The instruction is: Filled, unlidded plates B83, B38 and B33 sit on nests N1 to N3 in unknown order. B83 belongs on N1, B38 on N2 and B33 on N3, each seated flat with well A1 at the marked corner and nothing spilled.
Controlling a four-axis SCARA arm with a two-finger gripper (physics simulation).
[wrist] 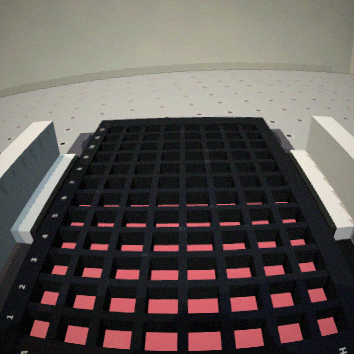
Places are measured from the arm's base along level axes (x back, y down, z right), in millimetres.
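Pixels of known places: gripper, fingertip midpoint: (181, 138).
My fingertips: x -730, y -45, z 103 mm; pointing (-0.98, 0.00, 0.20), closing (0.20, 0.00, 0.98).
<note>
Behind a point stands the place of what it marks.
A black multi-well plate (184, 255) {x -680, y -39, z 93 mm} fills the middle and lower part of the wrist view. Pink filling shows in its nearer wells; the far wells look dark at this angle. Numbers run up its left side from 1 at the near end, with A at the near left corner and H at the near right. No plate name can be read. My gripper (181, 138) {x -731, y -45, z 103 mm} is shut on this plate, with one pad against each long side. Dark grey parts of a nest (80, 143) {x -782, y -25, z 56 mm} show beyond the pads on both sides. Whether the plate touches the nest is hidden.
A light table top (165, 95) {x -893, y -13, z 120 mm} with small dark holes stretches behind the plate. A plain greenish-grey wall (175, 35) stands beyond it. The white finger bodies stand at the left and right edges of the view.
</note>
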